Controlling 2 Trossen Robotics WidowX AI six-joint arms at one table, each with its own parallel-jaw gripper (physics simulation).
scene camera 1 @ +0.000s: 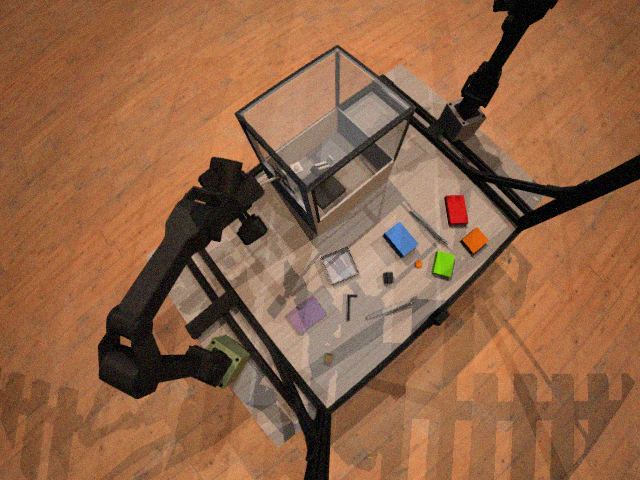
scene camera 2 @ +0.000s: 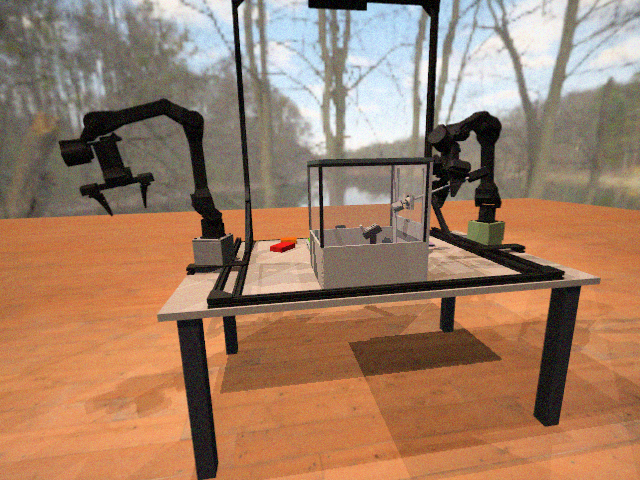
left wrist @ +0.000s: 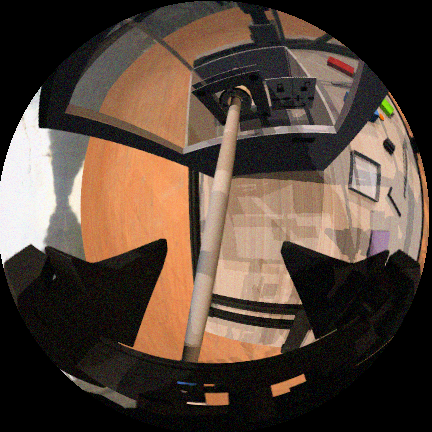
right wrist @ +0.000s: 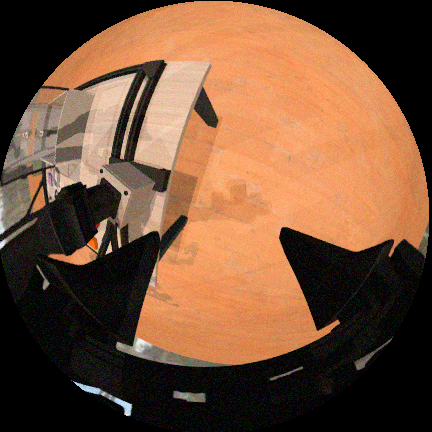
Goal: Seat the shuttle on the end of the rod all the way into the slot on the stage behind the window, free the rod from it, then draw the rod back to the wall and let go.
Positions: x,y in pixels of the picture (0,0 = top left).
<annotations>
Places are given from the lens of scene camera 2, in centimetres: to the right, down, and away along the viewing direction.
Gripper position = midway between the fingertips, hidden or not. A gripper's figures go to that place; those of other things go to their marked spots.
my left gripper (scene camera 2: pixel 446 202): 40, -12, 102
my right gripper (scene camera 2: pixel 129 212): -57, -8, 97
</annotations>
